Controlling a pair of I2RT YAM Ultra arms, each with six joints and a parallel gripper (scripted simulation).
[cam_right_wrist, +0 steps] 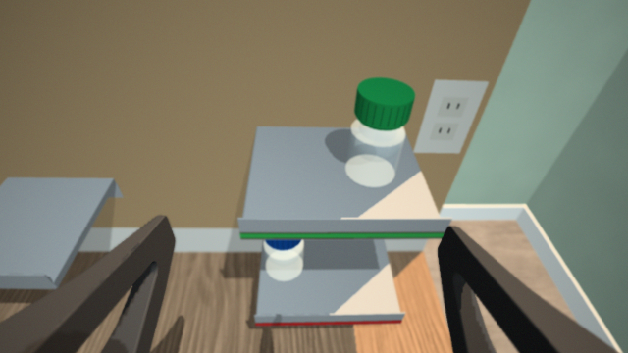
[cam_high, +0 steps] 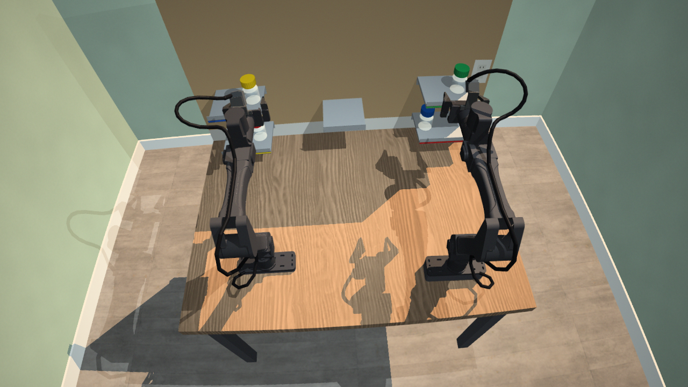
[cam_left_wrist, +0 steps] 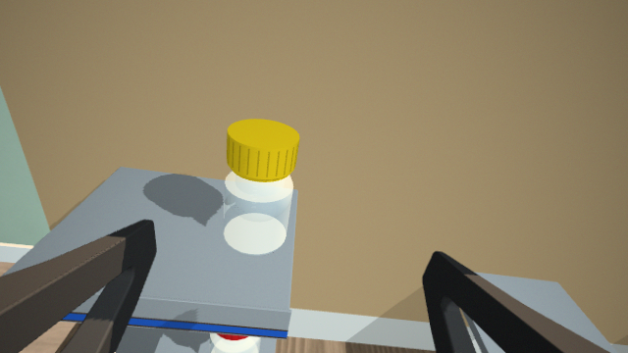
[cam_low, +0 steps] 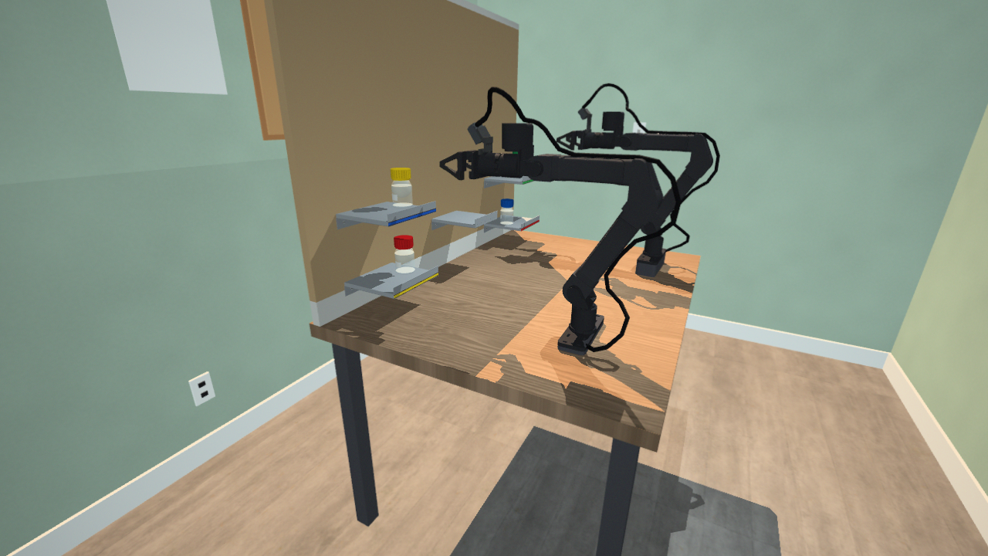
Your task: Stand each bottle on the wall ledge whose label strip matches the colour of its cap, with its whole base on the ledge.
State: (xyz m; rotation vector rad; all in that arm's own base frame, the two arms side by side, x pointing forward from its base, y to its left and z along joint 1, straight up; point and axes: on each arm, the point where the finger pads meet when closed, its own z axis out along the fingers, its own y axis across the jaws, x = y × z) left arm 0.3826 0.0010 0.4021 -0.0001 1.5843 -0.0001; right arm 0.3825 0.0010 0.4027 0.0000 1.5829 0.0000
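Right now the red-capped bottle is 27 cm below my left hand, 14 cm ahead of it and 6 cm to the left of it. The rest, counted from my left hand: brown wall panel (29 cm ahead, 28 cm to the right, 4 cm above); blue-capped bottle (62 cm to the right, 27 cm below, 22 cm ahead); yellow-capped bottle (15 cm ahead, 8 cm below, 5 cm to the left).
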